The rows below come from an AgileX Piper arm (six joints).
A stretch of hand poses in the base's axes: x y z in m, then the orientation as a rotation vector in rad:
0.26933 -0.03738 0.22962 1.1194 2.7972 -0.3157
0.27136 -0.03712 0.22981 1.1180 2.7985 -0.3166
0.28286 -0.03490 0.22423 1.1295 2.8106 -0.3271
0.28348 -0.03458 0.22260 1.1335 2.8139 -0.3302
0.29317 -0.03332 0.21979 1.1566 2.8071 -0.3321
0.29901 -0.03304 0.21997 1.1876 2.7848 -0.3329
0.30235 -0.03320 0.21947 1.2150 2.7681 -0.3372
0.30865 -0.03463 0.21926 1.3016 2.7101 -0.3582
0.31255 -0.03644 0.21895 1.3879 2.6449 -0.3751
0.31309 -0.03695 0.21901 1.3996 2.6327 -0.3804
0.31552 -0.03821 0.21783 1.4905 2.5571 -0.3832
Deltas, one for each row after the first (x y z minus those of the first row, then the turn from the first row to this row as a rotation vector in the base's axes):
0.00203 0.00026 0.00019 -0.0002 0.0011 0.0011
0.01353 0.00248 -0.00539 0.0006 0.0180 -0.0050
0.01415 0.00280 -0.00702 0.0008 0.0229 -0.0072
0.02384 0.00406 -0.00983 0.0010 0.0238 -0.0231
0.02968 0.00434 -0.00965 -0.0029 0.0136 -0.0465
0.03302 0.00418 -0.01015 -0.0071 0.0086 -0.0670
0.03932 0.00275 -0.01036 -0.0257 -0.0068 -0.1335
0.04322 0.00094 -0.01067 -0.0437 -0.0266 -0.2020
0.04376 0.00043 -0.01061 -0.0490 -0.0307 -0.2122
0.04619 -0.00083 -0.01179 -0.0605 -0.0582 -0.2868

